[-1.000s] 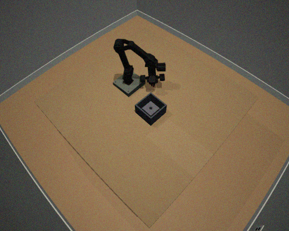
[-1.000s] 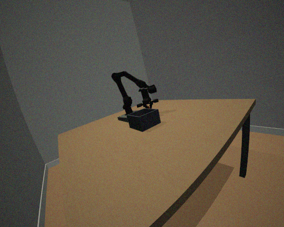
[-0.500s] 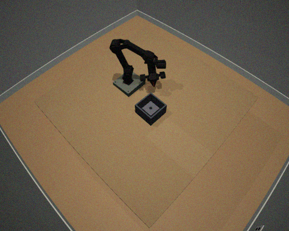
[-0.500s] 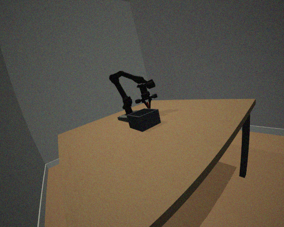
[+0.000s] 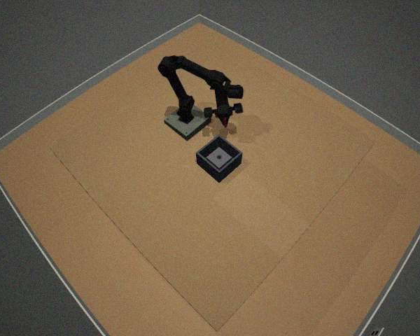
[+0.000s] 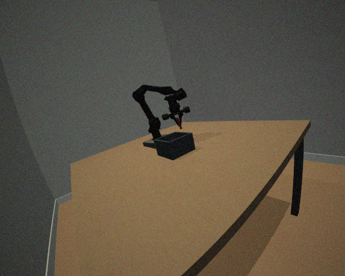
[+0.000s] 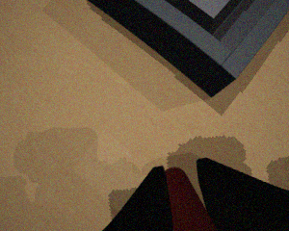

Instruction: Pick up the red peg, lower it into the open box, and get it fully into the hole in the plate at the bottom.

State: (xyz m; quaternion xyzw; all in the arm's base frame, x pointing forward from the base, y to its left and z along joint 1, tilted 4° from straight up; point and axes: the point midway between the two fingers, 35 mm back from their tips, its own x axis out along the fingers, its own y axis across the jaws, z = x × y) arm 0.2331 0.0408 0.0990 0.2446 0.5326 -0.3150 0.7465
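Right now my gripper tip is 70 mm short of the grey plate, 140 mm to the left of it and 80 mm above it. The rest, counted from my gripper tip: dark box (70 mm ahead, 140 mm to the right, 100 mm below); red peg (10 mm behind, 10 mm to the left, 10 mm above).
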